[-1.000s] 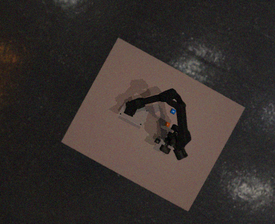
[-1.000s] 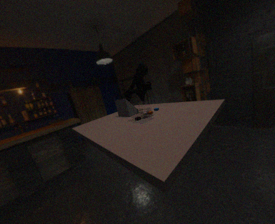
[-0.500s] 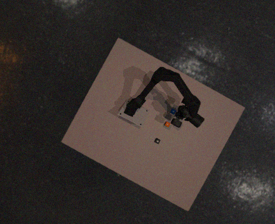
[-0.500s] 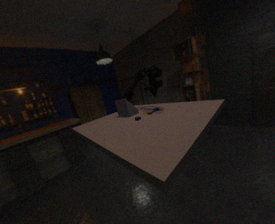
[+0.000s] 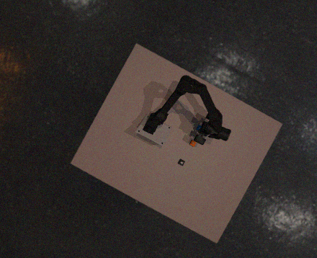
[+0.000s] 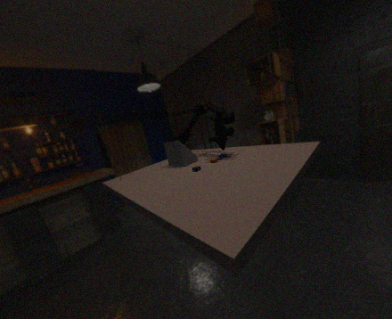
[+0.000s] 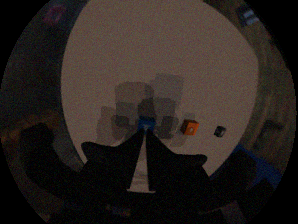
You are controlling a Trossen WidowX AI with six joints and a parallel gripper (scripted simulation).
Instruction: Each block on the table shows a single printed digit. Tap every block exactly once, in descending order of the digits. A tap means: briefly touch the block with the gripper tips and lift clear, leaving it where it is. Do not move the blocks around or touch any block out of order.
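Right now my gripper tip is 4 cm above the blue block and 1 cm past it. From my gripper tip the other things lie so: orange block (11 cm to the right, 4 cm below, 1 cm behind); black block (25 cm to the right, 4 cm below, 2 cm behind).
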